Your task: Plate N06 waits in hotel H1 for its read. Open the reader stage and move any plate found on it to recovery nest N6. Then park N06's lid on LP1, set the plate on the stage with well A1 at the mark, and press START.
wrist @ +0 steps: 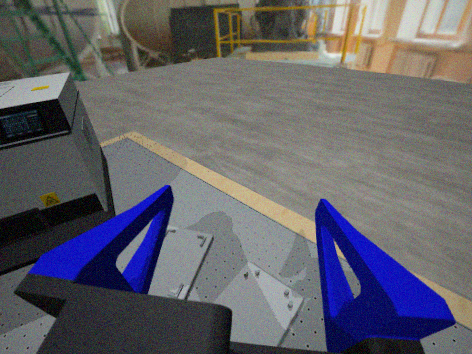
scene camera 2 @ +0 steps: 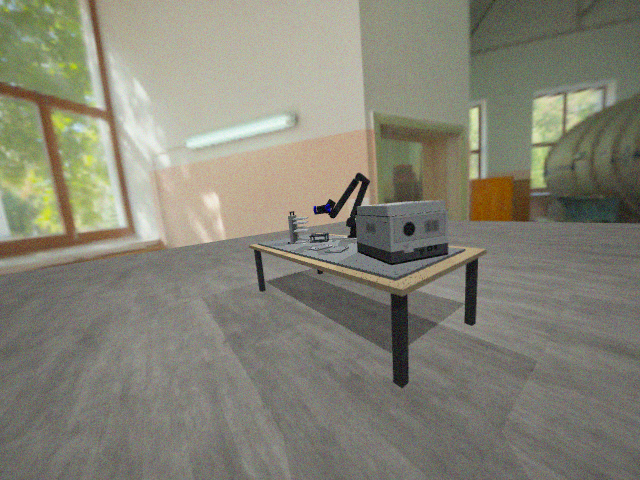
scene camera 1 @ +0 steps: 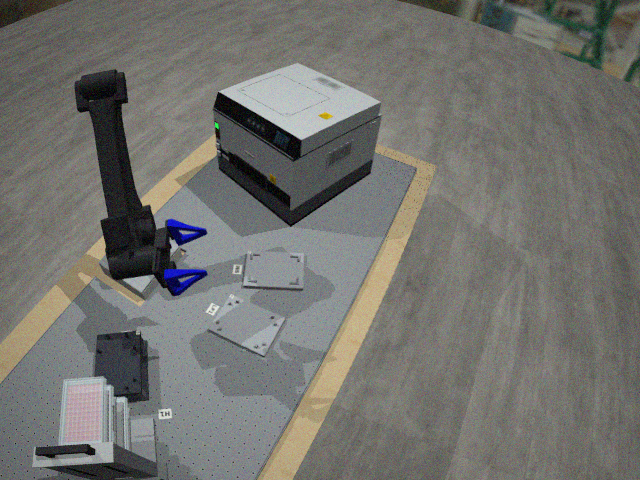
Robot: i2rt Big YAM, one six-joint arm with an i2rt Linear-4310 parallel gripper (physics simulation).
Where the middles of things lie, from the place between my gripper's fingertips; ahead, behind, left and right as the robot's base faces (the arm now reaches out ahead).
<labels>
I see my gripper 300 mm above the LP1 pad (scene camera 1: 241, 322), 50 mm short of it and 20 mm to the right of it.
</labels>
